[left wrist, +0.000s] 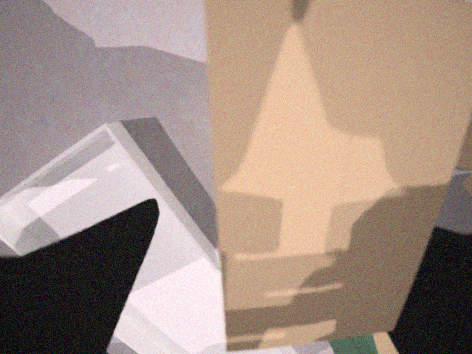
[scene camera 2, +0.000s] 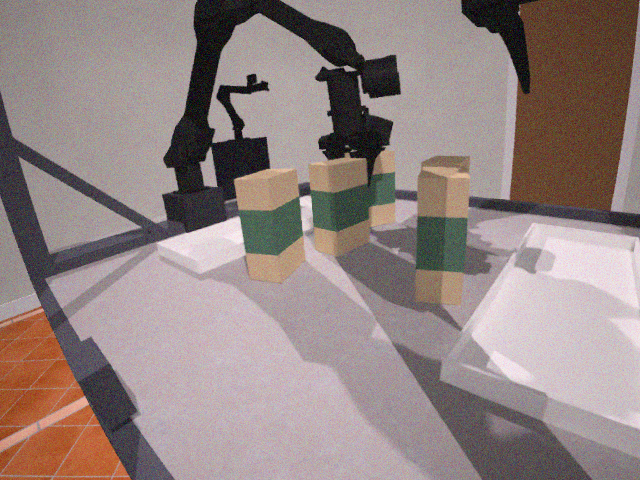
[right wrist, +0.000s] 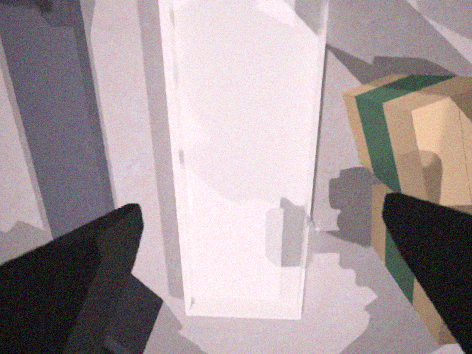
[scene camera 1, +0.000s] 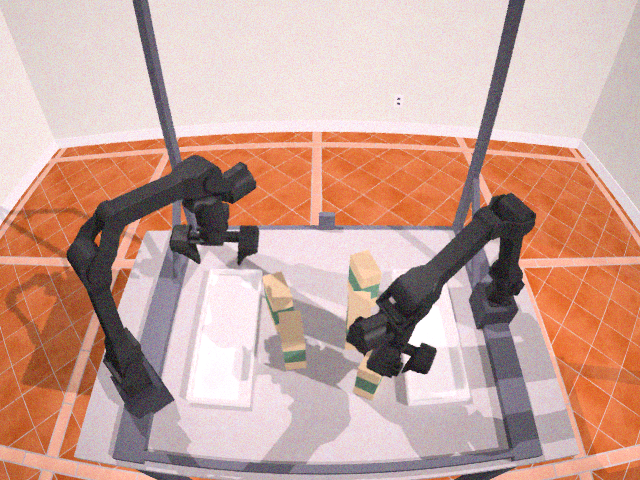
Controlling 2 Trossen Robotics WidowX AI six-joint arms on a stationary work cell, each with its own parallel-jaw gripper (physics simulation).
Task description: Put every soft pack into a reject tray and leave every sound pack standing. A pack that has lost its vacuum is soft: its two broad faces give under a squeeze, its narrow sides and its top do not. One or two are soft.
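Places are measured from the left arm's base along level axes (x back, y right, z up), in millimetres.
Pixels of known places: right gripper, between the fingertips: [scene camera 2: 585, 87] [right wrist: 262, 209] [scene camera 1: 219, 263]; left arm's base, origin of its link: [scene camera 2: 191, 190] [scene camera 1: 497, 296]; right arm's base, origin of its link: [scene camera 1: 135, 381].
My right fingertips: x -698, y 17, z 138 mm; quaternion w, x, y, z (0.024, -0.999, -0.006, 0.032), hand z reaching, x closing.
Observation:
Ahead of a thing's pixels: the offset from my right fingertips to its middle. "spot": to the spot under its first point.
Five tan packs with green bands stand on the table. Three stand right of centre in scene camera 1: back @(spot: dx +334, dy +51, dz -78 mm) [scene camera 1: 364, 266] [scene camera 2: 271, 227], middle [scene camera 1: 358, 310] [scene camera 2: 338, 206] and front @(spot: dx +324, dy -236, dz -150 mm) [scene camera 1: 367, 387] [scene camera 2: 384, 191] [left wrist: 320, 100]. Two stand left of centre: one @(dx +124, dy -5, dz -148 mm) [scene camera 1: 279, 294] [scene camera 2: 439, 242] and a nearer one @(dx +160, dy -115, dz -148 mm) [scene camera 1: 294, 338], mostly hidden in scene camera 2. My left gripper [scene camera 1: 395, 366] [left wrist: 239, 202] is open, low at the front pack, one finger on either side; the far finger is partly hidden. My right gripper [scene camera 1: 219, 260] [right wrist: 262, 209] is open and empty above the left tray's back end.
A white reject tray @(dx -15, dy -56, dz -207 mm) [scene camera 1: 256, 330] [scene camera 2: 493, 390] [right wrist: 245, 309] lies left of the packs in scene camera 1. Another white tray @(dx +505, dy -66, dz -207 mm) [scene camera 1: 439, 399] [scene camera 2: 178, 256] [left wrist: 170, 192] lies at the right, partly under the left arm. Frame posts rise at the back corners.

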